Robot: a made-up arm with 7 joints. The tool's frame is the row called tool. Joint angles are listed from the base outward. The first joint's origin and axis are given. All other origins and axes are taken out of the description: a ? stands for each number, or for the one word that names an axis. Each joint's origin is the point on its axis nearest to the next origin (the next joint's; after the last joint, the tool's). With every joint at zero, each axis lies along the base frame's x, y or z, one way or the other. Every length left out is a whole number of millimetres.
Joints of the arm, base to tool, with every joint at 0 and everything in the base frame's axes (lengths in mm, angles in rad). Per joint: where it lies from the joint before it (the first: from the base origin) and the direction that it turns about. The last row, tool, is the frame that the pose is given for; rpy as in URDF.
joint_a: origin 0 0 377 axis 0 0 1
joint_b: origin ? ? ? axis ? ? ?
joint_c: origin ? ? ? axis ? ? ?
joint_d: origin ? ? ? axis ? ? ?
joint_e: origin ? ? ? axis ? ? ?
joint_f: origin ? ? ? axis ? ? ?
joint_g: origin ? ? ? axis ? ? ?
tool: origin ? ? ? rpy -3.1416 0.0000 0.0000
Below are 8 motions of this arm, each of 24 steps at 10 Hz.
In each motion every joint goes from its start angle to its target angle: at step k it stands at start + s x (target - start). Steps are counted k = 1, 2, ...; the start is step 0. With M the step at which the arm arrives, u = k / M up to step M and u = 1 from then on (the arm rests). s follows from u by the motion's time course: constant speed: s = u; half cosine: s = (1 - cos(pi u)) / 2; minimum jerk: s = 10 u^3 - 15 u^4 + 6 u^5.
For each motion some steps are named. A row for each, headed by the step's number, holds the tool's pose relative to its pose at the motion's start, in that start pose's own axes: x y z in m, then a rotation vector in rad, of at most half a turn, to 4 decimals.
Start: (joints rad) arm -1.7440 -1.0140 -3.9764 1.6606 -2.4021 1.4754 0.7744
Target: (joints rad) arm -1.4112 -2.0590 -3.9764 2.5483 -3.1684 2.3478 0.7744
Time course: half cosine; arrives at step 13
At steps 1, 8, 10, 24:
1: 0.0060 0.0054 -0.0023 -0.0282 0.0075 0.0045
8: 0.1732 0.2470 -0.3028 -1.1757 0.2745 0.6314
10: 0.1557 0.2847 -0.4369 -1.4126 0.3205 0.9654
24: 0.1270 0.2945 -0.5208 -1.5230 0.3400 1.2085

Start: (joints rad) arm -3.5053 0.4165 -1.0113 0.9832 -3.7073 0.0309 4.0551
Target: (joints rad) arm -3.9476 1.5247 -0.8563 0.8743 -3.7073 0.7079 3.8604
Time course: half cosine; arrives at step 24
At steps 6, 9, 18, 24:
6: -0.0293 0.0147 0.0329 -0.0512 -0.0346 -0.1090
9: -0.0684 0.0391 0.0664 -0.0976 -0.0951 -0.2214
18: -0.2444 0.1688 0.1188 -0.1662 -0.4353 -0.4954
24: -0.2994 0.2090 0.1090 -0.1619 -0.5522 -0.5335

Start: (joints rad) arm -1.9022 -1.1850 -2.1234 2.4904 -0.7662 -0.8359 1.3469
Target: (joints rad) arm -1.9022 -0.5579 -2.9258 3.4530 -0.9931 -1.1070 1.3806
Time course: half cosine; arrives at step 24
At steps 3, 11, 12, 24:
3: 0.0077 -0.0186 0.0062 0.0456 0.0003 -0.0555
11: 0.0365 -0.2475 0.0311 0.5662 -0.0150 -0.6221
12: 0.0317 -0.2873 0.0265 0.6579 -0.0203 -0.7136
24: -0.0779 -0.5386 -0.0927 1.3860 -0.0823 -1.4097

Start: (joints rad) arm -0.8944 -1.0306 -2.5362 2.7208 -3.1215 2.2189 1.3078
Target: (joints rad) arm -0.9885 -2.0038 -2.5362 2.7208 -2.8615 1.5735 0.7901
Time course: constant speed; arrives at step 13
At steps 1, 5, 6, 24:
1: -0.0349 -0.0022 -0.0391 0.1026 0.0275 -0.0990
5: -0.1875 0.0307 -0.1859 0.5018 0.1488 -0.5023
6: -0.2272 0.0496 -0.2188 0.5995 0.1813 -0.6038
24: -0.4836 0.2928 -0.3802 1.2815 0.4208 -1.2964

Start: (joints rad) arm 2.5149 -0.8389 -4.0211 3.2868 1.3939 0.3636 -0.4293
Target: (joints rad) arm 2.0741 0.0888 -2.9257 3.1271 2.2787 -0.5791 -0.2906
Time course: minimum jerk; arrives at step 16
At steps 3, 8, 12, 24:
3: 0.0322 0.0151 -0.0173 -0.0148 0.0990 0.0768
8: 0.2426 0.0878 -0.2161 0.0026 0.9220 0.7913
12: 0.3200 0.0316 -0.3500 0.2351 1.2607 1.4844
24: 0.3300 -0.0030 -0.3726 0.3067 1.2488 1.6695

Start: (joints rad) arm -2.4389 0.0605 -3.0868 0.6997 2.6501 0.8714 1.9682
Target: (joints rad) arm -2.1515 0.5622 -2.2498 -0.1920 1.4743 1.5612 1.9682
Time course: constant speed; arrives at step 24
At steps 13, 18, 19, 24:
13: 0.2363 -0.0864 -0.1358 0.1376 1.2432 -0.3162
18: 0.2561 -0.1287 -0.2323 0.2774 1.7133 -0.3924
19: 0.2538 -0.1366 -0.2519 0.3161 1.8030 -0.4034
24: 0.2127 -0.1671 -0.3427 0.5783 2.2130 -0.4333

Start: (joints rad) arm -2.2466 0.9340 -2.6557 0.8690 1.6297 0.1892 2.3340
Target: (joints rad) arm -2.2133 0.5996 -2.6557 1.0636 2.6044 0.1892 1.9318
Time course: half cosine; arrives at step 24
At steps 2, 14, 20, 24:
2: 0.0004 -0.0009 0.0014 -0.0028 0.0001 0.0119
14: 0.0264 -0.0255 0.0533 -0.0720 -0.0078 0.4443
20: 0.0437 -0.0310 0.0790 -0.0808 -0.0188 0.6619
24: 0.0476 -0.0316 0.0846 -0.0804 -0.0218 0.7101

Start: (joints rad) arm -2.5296 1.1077 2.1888 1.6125 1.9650 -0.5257 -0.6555
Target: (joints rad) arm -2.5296 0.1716 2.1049 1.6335 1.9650 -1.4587 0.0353
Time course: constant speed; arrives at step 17
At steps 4, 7, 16, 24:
4: -0.0528 0.0254 -0.0019 -0.1316 0.2429 -0.0488
7: -0.0912 0.0471 -0.0062 -0.1723 0.4488 -0.0871
16: -0.2057 0.1337 -0.0268 0.0331 1.0733 -0.2134
24: -0.2182 0.1463 -0.0293 0.0863 1.1341 -0.2284

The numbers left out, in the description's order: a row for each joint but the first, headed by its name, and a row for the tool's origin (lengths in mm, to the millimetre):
joint_b: xyz 0 0 0, axis 0 1 0
joint_c: xyz 0 0 285, axis 0 0 1
joint_d: xyz 59 0 0, axis 0 -1 0
joint_e: xyz 71 0 -312, axis 0 0 -1
joint_f: xyz 0 0 0, axis 0 1 0
joint_g: xyz 71 0 -90, axis 0 0 -1
tool: xyz 0 0 0

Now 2 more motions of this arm.
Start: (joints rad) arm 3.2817 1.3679 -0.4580 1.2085 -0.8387 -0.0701 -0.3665
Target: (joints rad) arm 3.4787 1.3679 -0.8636 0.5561 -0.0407 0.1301 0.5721
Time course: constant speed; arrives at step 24
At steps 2, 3, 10, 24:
2: -0.0208 -0.0101 0.0046 0.0299 -0.0675 0.1435
3: -0.0315 -0.0152 0.0063 0.0418 -0.1027 0.2159
10: -0.1091 -0.0531 0.0060 0.0663 -0.3684 0.7301
24: -0.2533 -0.1439 -0.0574 -0.2105 -0.9276 1.7712

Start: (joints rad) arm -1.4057 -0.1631 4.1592 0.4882 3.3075 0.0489 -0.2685
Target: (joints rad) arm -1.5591 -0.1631 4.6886 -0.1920 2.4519 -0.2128 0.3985
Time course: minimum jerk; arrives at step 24
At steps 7, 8, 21, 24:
7: 0.0451 0.0084 -0.0078 -0.0512 0.1341 -0.0797
8: 0.0615 0.0100 -0.0119 -0.0671 0.1853 -0.1109
21: 0.2237 -0.0423 -0.1010 -0.0877 0.8236 -0.6032
24: 0.2257 -0.0444 -0.1030 -0.0848 0.8347 -0.6149

